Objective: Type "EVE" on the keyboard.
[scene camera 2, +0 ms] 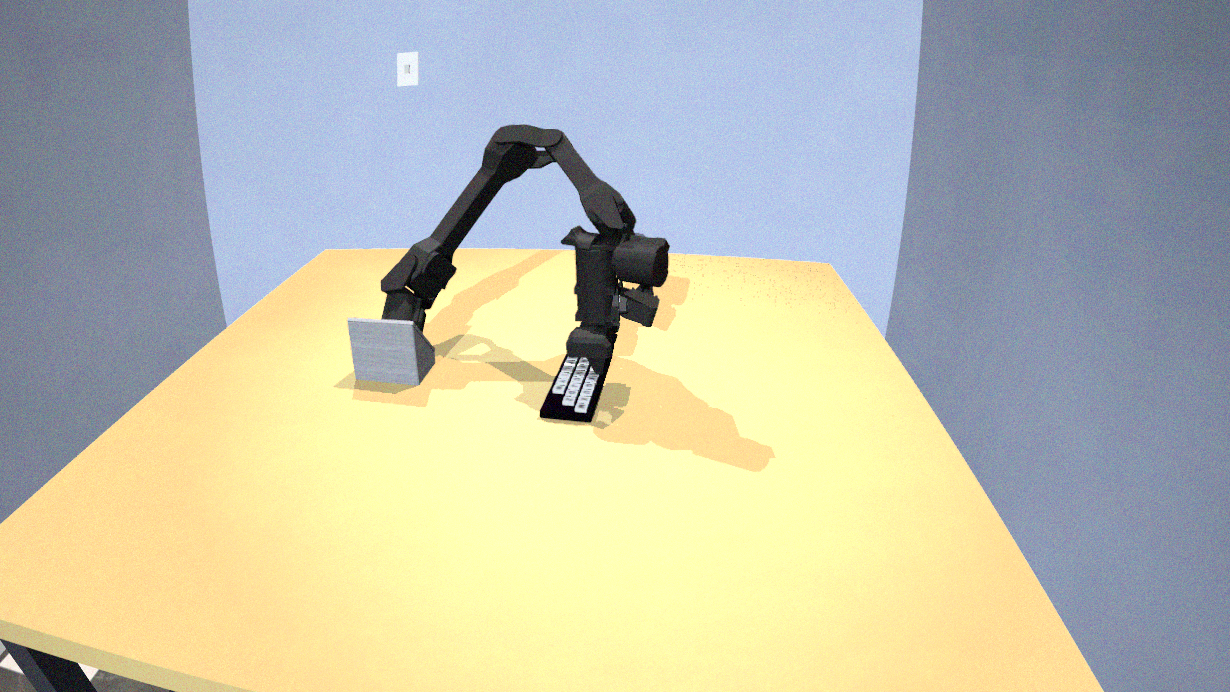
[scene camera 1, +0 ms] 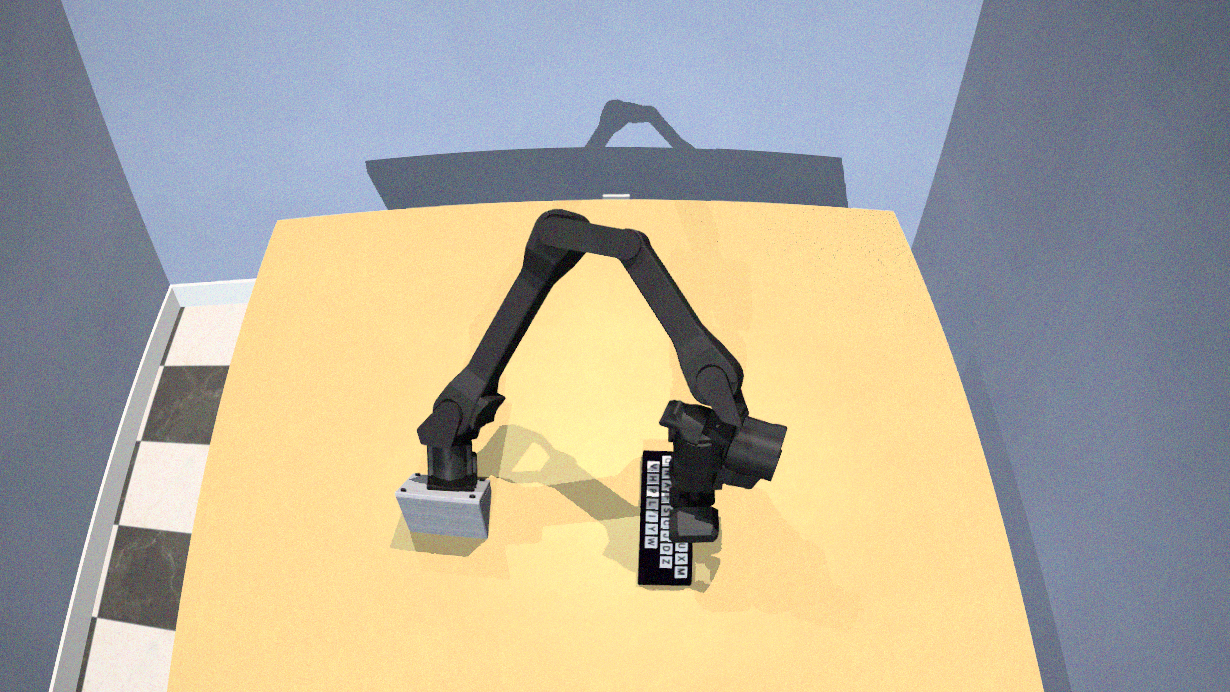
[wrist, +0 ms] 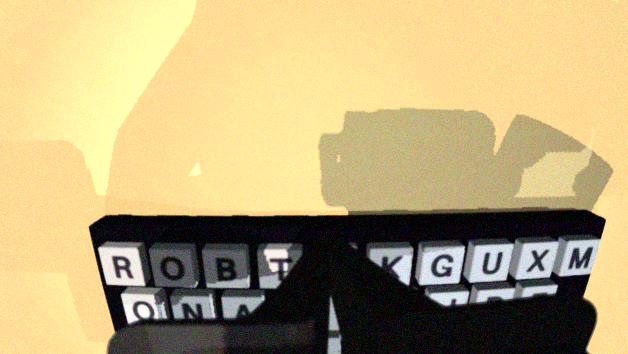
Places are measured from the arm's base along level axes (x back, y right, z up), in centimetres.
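Pixels of known places: gripper, fingertip midpoint: (scene camera 2: 599,373) (scene camera 1: 687,506) (wrist: 326,247); arm's base, link origin: (scene camera 2: 398,335) (scene camera 1: 450,485).
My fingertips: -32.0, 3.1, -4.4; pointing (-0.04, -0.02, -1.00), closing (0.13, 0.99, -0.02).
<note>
Ahead of a thing's pixels: the offset from my fingertips to its middle, as dx, dy, dz. Level surfaces: height alone.
The black keyboard @(+3.0, +0.9, -0.6) (scene camera 1: 651,571) (scene camera 2: 565,413) (wrist: 200,228) lies flat on the table with white letter keys. My gripper (scene camera 2: 599,364) (wrist: 326,247) is shut with nothing between its fingers, and points down at the keyboard. In the wrist view the fingertips cover the spot in the top row between the T key @(+0.5, -1.8, +0.0) (wrist: 274,254) and the K key @(+1.1, +2.2, +0.0) (wrist: 391,260), where the E key is hidden. The fingertips look down at key height; whether the key is pressed does not show. The V key @(+3.9, -7.0, +0.0) (scene camera 1: 653,466) shows in scene camera 1; the fingers hide that row in the wrist view.
The arm's grey base block (scene camera 1: 442,513) (scene camera 2: 384,351) stands on the table @(dz -1.5) (scene camera 1: 550,619) (scene camera 2: 550,550) to the left of the keyboard. The arm arches over the table between base and keyboard. A wall plate (scene camera 2: 407,68) is on the back wall.
</note>
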